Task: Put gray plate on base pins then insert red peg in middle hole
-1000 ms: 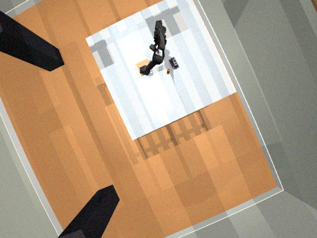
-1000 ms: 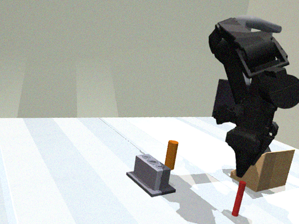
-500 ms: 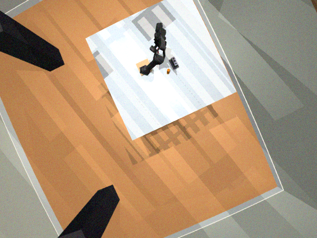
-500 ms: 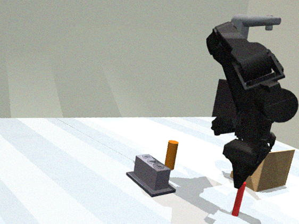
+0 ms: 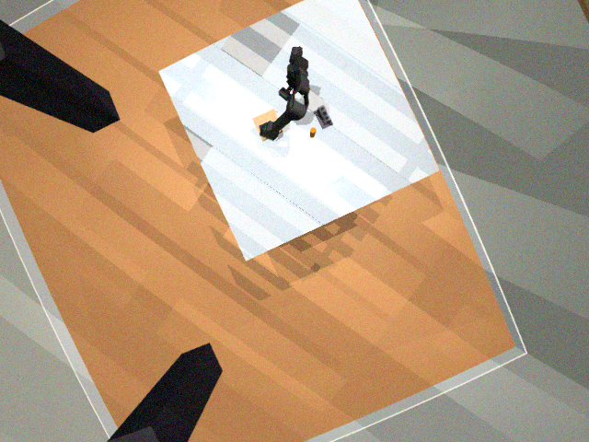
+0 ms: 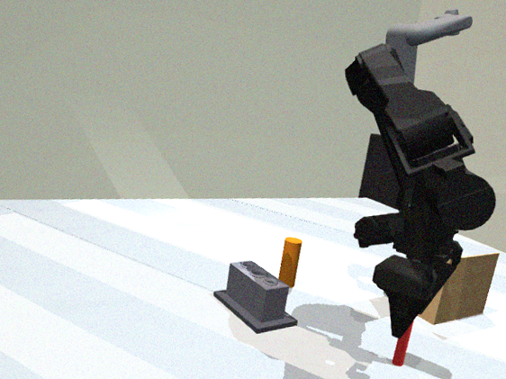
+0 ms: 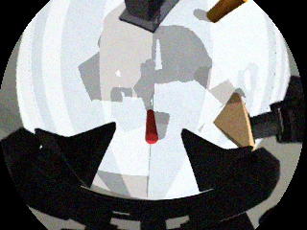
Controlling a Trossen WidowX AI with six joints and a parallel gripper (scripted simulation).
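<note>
Right now the red peg is 20 mm below my gripper tip. From my gripper tip the other things lie so: gray plate 180 mm to the right, 120 mm ahead, 10 mm below; then orange peg 250 mm to the right, 20 mm below, 10 mm ahead; then base 180 mm to the right, 110 mm ahead, 50 mm below.
</note>
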